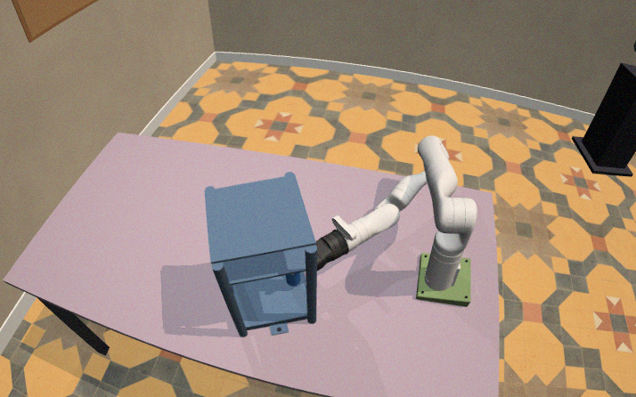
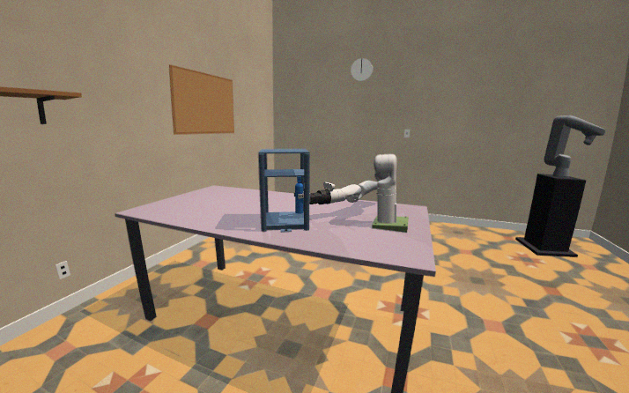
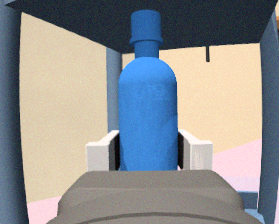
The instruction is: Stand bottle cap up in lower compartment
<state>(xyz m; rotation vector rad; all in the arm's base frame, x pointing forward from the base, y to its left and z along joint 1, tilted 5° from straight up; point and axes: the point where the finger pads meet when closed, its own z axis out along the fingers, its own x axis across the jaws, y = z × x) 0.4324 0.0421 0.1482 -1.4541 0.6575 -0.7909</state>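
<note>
My hand is 3 cm below the blue bottle. Also, from my hand: shelving unit: 7 cm ahead, 4 cm above, 2 cm to the left.
</note>
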